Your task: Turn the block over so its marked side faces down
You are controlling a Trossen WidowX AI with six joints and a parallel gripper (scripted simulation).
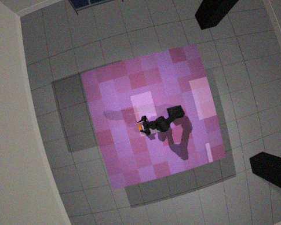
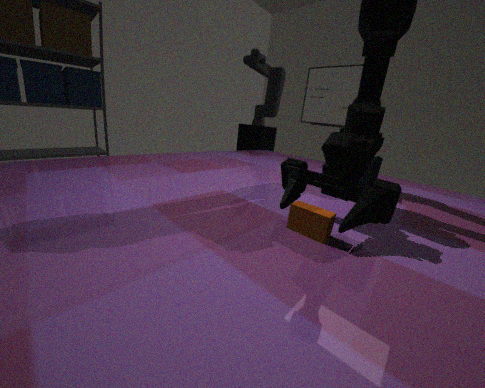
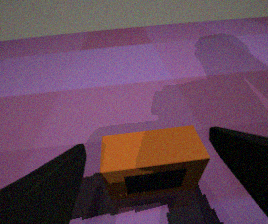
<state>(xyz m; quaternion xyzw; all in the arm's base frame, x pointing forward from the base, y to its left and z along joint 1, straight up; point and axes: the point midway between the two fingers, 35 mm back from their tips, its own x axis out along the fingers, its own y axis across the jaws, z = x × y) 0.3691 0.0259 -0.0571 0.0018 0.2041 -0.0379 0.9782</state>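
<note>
Right now the orange block is 2 cm behind my gripper tip and 1 cm below it.
</note>
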